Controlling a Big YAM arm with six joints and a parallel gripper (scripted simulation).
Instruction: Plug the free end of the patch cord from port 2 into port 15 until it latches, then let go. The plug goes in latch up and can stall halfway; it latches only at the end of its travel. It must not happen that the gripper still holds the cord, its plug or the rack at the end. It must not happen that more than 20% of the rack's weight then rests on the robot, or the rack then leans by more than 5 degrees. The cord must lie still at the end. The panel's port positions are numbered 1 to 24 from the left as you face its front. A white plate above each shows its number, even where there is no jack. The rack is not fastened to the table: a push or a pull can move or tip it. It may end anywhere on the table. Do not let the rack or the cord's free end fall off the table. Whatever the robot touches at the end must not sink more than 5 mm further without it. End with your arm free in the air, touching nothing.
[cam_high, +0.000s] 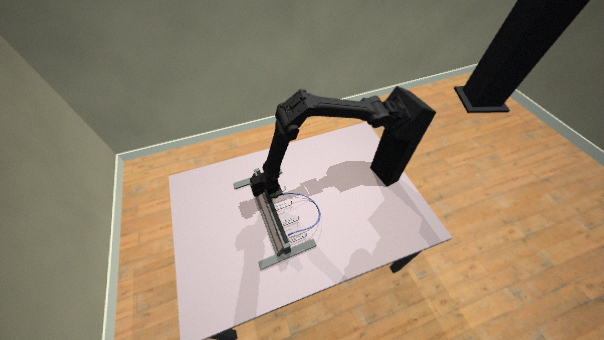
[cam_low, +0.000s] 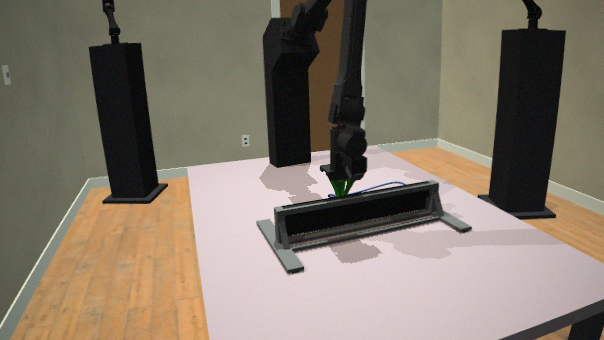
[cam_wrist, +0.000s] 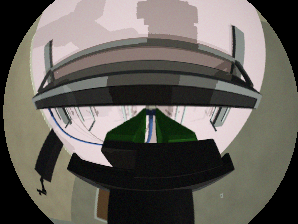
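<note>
My hand is 20 mm short of the plug and 10 mm to the right of it.
</note>
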